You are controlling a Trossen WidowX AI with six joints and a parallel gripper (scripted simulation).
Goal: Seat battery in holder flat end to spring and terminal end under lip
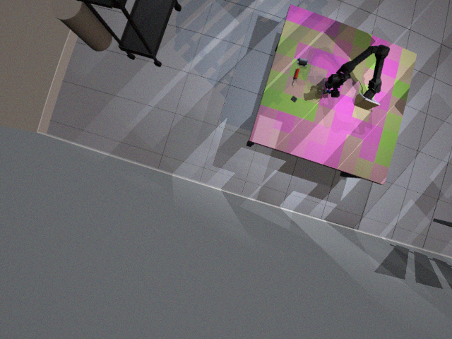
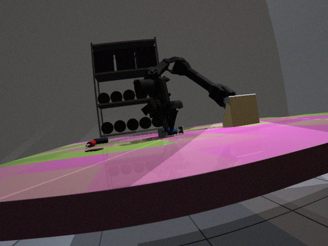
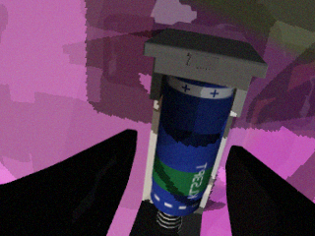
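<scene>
Right now the battery is right at my gripper tip. From my gripper tip the other things lie so: dark remote battery door: 27 cm ahead, 16 cm to the left, 2 cm below.
</scene>
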